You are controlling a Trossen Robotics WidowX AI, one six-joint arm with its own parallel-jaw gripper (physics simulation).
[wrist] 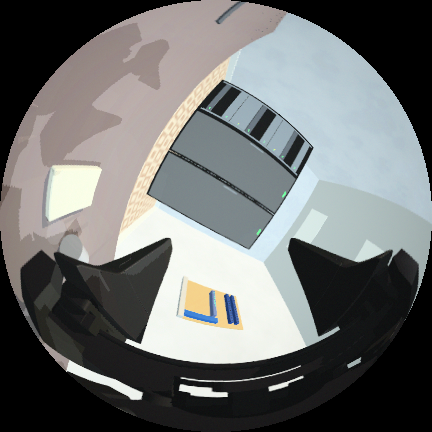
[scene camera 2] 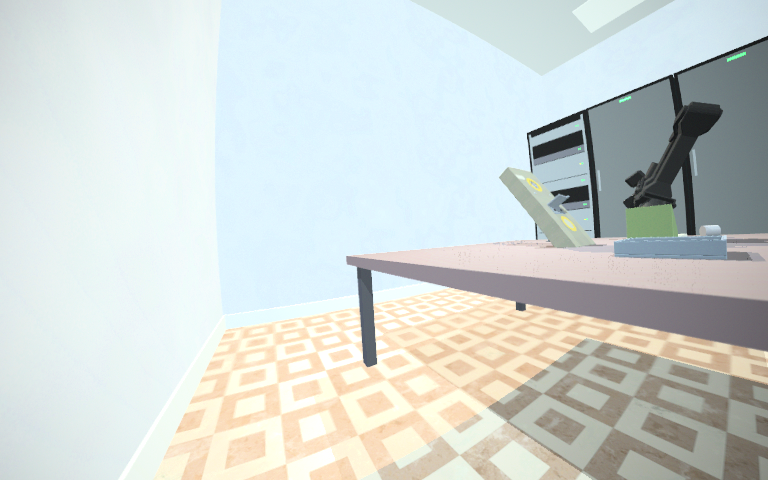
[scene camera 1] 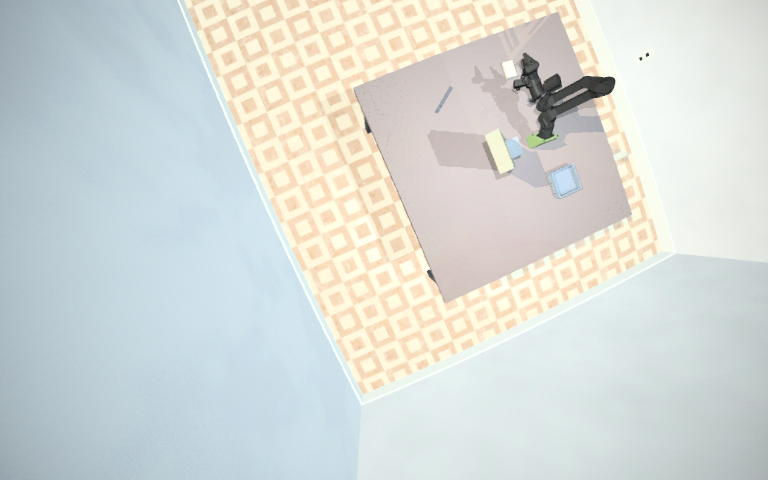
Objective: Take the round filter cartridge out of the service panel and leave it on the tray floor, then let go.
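Note:
The cream service panel (scene camera 1: 499, 151) (scene camera 2: 529, 199) leans on the table, with two yellow rings on its face in the second scene view. A pale blue-grey part (scene camera 1: 514, 148) (scene camera 2: 558, 202) juts out from the face between the rings; I cannot tell whether it is the round filter cartridge. The light blue tray (scene camera 1: 565, 181) (scene camera 2: 670, 247) stands on the table beside the panel, and its floor shows bare in the first scene view. My gripper (scene camera 1: 520, 71) (wrist: 232, 244) is wide open and empty, raised on the far side of the arm base from the tray, away from the panel.
A white block (scene camera 1: 509, 69) (wrist: 74, 192) lies near my gripper. A pale grey cylinder (scene camera 2: 709, 230) (wrist: 71, 245) stands near it, partly behind a finger in the wrist view. A thin grey bar (scene camera 1: 444, 99) (wrist: 230, 12) lies farther off. The green arm base (scene camera 2: 651, 220) stands between panel and tray.

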